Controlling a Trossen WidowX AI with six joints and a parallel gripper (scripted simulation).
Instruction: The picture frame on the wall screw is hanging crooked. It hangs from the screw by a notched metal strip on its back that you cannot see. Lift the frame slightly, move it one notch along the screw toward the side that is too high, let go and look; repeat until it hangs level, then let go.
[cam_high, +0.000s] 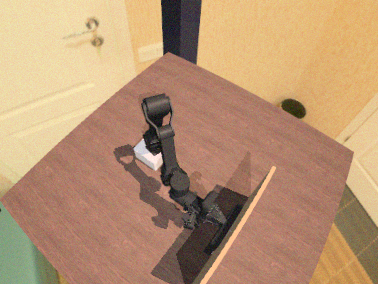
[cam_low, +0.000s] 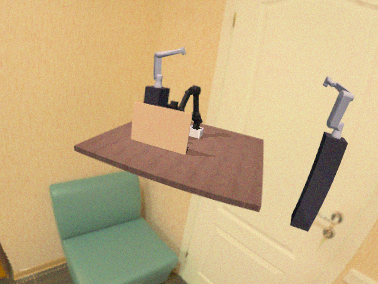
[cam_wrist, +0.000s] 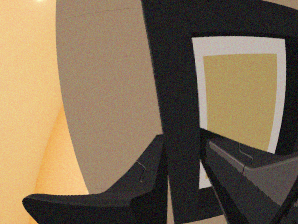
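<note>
Now: the picture frame 1 cm ahead of my gripper tip and 5 cm below it. Also, from my gripper tip: wall panel 2 cm ahead, 7 cm below.
</note>
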